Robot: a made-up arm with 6 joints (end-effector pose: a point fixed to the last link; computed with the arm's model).
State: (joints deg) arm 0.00 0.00 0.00 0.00 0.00 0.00
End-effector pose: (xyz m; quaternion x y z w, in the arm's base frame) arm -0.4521 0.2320 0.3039 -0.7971 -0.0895 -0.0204 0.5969
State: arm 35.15 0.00 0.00 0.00 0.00 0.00
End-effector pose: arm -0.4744 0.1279 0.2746 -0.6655 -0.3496 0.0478 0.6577
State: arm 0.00 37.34 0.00 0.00 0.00 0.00
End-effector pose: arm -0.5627 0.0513 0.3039 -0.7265 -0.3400 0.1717 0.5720
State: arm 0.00 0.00 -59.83 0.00 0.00 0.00
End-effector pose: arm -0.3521 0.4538 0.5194 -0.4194 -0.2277 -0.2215 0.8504
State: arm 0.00 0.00 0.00 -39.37 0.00 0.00
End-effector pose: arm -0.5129 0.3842 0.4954 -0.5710 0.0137 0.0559 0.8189
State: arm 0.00 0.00 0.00 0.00 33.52 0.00
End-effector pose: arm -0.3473 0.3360 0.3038 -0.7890 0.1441 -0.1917 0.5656
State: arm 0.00 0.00 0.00 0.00 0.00 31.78
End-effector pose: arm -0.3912 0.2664 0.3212 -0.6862 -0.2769 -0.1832 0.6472
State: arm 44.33 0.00 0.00 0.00 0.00 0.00
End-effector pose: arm -0.4700 0.1016 0.2627 -0.6202 -0.4131 0.0652 0.6636
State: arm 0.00 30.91 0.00 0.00 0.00 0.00
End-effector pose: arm -0.5524 0.0870 0.3039 -0.7444 -0.2987 0.1394 0.5807
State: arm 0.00 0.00 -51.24 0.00 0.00 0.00
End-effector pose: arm -0.3584 0.4358 0.4745 -0.4833 -0.2108 -0.1952 0.8270
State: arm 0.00 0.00 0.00 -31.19 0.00 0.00
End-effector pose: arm -0.5052 0.3630 0.4470 -0.6245 -0.0080 0.0403 0.7799
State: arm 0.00 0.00 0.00 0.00 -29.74 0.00
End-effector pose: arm -0.4830 0.1044 0.3039 -0.7474 -0.2911 0.1334 0.5821
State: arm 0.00 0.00 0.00 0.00 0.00 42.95
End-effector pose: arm -0.3740 0.2786 0.3357 -0.6342 -0.3384 -0.2377 0.6533
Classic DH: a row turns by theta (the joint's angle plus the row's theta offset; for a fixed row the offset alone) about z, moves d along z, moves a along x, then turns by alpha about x. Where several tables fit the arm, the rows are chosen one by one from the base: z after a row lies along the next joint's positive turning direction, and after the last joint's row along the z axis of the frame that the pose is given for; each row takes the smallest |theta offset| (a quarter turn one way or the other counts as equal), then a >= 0, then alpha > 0; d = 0 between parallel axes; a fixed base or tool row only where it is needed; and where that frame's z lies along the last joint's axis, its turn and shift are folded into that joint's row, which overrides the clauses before.
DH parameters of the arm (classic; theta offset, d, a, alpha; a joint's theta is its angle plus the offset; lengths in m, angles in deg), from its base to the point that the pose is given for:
base (fixed): 49.69 0.803 -0.0706 30.15
joint 1: 0 -0.3361 -0.1014 -30.15
joint 2: 13.08 0.1289 0.0626 -93.34
joint 3: -84.75 0.1208 -0.0078 51.63
joint 4: 84.12 -0.0925 -0.0173 -92.03
joint 5: 88.08 0.1348 -0.1449 -103.33
joint 6: 78.22 -0.1851 -0.1295 158.87
tool (fixed): 75.51 0.0646 0 0

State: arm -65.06 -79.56 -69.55 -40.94 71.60 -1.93
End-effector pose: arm 0.2742 -0.0841 0.8230 0.0158 0.2647 -0.8962 0.3557
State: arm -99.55 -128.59 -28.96 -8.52 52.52 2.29
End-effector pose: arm -0.4501 -0.2677 0.8214 -0.1834 -0.1889 0.7474 0.6100
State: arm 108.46 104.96 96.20 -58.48 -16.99 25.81
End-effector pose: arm 0.3092 0.0747 0.3399 0.0457 0.9908 -0.0420 0.1199
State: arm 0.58 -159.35 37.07 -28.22 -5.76 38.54
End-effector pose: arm 0.0986 -0.1733 0.3713 -0.2712 0.6944 -0.6641 0.0577
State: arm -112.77 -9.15 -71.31 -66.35 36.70 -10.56
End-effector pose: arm 0.3435 0.3224 0.5927 -0.2365 0.3173 -0.6209 0.6766
